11 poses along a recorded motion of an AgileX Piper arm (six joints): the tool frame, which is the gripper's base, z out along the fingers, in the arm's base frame.
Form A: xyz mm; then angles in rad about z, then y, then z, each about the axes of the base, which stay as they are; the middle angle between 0 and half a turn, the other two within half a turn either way.
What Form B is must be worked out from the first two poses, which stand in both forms.
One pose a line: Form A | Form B
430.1 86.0 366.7 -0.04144 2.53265 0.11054 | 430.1 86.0 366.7; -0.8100 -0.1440 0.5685; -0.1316 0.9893 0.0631; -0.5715 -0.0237 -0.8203
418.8 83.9 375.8 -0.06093 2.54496 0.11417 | 418.8 83.9 375.8; -0.8134 -0.1638 0.5582; -0.1546 0.9859 0.0640; -0.5608 -0.0342 -0.8272
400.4 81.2 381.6 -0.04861 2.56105 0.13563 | 400.4 81.2 381.6; -0.8209 -0.1753 0.5434; -0.1611 0.9842 0.0742; -0.5478 -0.0267 -0.8362
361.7 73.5 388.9 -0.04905 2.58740 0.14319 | 361.7 73.5 388.9; -0.8336 -0.1838 0.5209; -0.1697 0.9826 0.0751; -0.5256 -0.0258 -0.8503
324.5 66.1 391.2 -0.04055 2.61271 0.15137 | 324.5 66.1 391.2; -0.8467 -0.1853 0.4988; -0.1702 0.9825 0.0761; -0.5042 -0.0205 -0.8634
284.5 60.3 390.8 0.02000 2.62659 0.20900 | 284.5 60.3 390.8; -0.8553 -0.1904 0.4818; -0.1610 0.9817 0.1022; -0.4924 0.0099 -0.8703
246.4 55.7 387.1 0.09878 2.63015 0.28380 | 246.4 55.7 387.1; -0.8607 -0.1961 0.4699; -0.1483 0.9794 0.1370; -0.4870 0.0483 -0.8720
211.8 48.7 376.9 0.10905 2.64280 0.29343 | 211.8 48.7 376.9; -0.8671 -0.1960 0.4579; -0.1483 0.9792 0.1384; -0.4755 0.0521 -0.8782
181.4 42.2 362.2 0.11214 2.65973 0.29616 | 181.4 42.2 362.2; -0.8749 -0.1952 0.4433; -0.1500 0.9794 0.1353; -0.4605 0.0519 -0.8861
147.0 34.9 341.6 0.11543 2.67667 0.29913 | 147.0 34.9 341.6; -0.8824 -0.1944 0.4284; -0.1516 0.9796 0.1321; -0.4454 0.0516 -0.8939
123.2 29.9 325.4 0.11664 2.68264 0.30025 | 123.2 29.9 325.4; -0.8850 -0.1941 0.4232; -0.1522 0.9796 0.1310; -0.4400 0.0516 -0.8965
